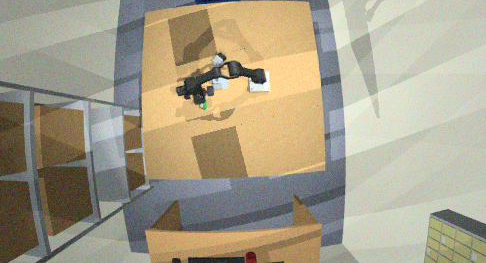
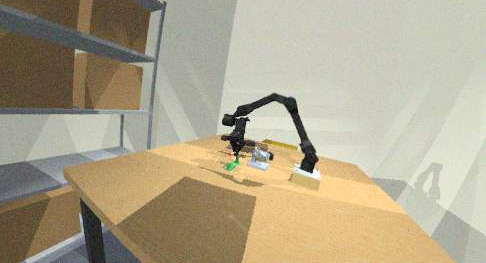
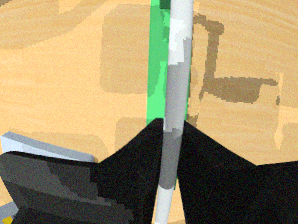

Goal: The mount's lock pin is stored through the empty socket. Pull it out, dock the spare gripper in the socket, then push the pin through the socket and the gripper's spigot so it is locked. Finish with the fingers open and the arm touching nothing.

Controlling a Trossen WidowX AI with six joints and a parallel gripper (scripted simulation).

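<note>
Now: the green holder 30 mm below my gripper tip and 20 mm to the left of it. Also, from my gripper tip: grey mount (110 mm to the right, 90 mm behind); spare gripper (260 mm to the right, 70 mm behind, 30 mm below).
</note>
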